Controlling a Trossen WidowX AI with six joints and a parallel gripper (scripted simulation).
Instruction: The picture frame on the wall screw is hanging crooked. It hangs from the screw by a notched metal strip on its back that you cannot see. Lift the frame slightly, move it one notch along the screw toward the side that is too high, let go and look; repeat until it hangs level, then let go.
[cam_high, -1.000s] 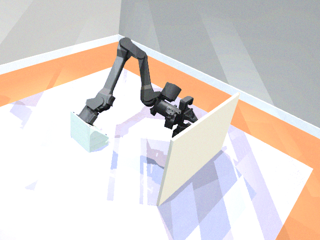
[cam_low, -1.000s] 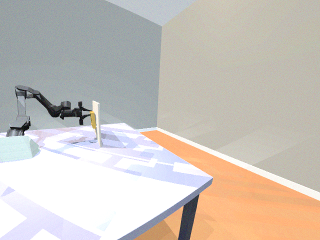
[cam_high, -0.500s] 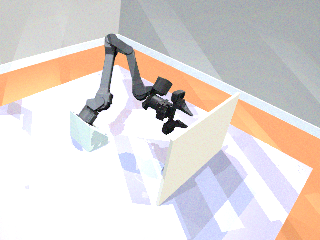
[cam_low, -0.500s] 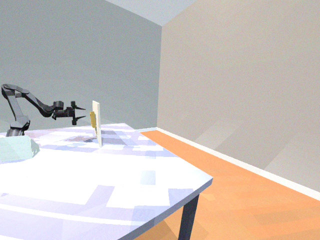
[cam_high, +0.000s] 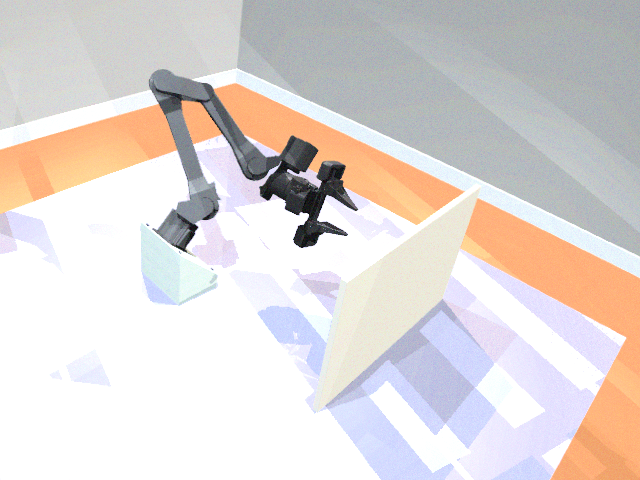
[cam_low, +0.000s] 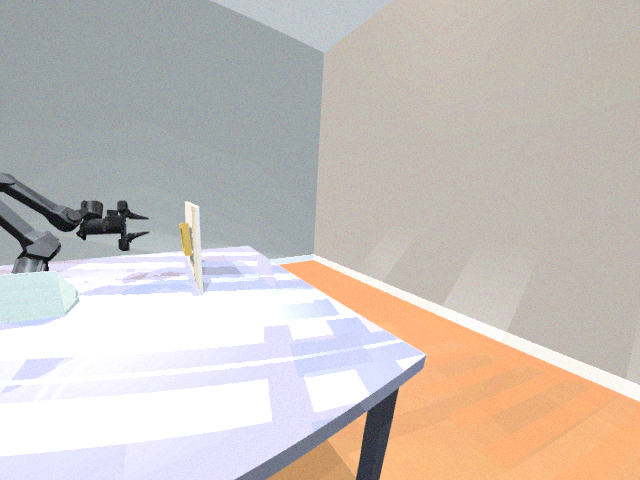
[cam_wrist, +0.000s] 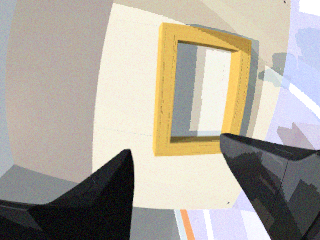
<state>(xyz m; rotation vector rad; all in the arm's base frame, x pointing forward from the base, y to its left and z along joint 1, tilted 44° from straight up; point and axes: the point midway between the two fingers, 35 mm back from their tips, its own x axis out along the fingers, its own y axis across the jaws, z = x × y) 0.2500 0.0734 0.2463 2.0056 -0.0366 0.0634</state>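
The picture frame is 14 cm ahead of my gripper tip, 6 cm below it and 2 cm to the right of it. Also, from my gripper tip: cream wall panel 15 cm ahead, 7 cm below, 2 cm to the right.
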